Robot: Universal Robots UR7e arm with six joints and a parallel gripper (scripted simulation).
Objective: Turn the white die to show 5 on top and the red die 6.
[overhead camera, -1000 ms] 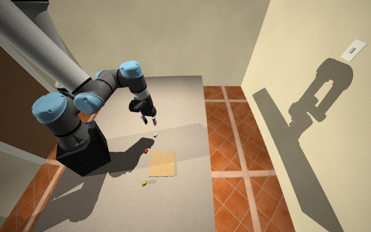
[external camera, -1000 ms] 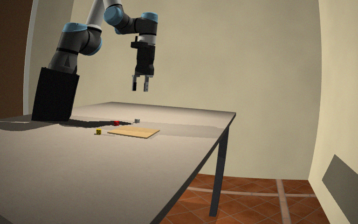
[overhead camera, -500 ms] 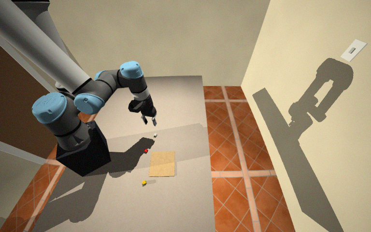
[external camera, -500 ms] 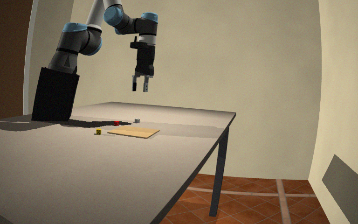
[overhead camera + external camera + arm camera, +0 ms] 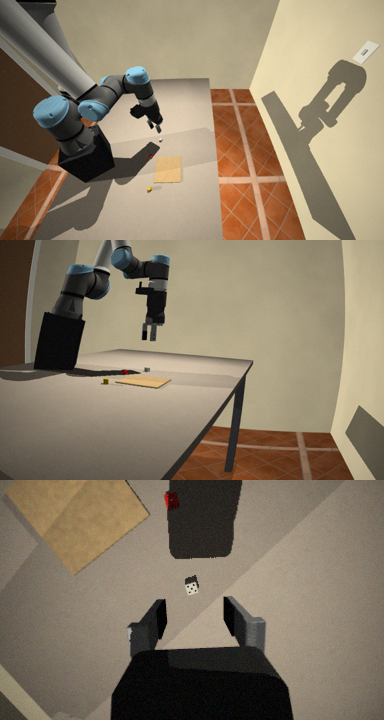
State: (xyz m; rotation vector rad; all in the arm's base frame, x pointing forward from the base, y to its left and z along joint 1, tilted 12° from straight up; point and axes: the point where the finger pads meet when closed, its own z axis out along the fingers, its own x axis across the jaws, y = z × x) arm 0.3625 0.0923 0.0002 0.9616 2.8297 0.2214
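Now: the white die 12 cm below my hand. Round my hand: yellow die: 28 cm to the right, 12 cm below, 5 cm behind; then red die: 12 cm below, 11 cm to the right, 5 cm behind; then tan mat: 19 cm to the right, 13 cm below, 5 cm ahead.
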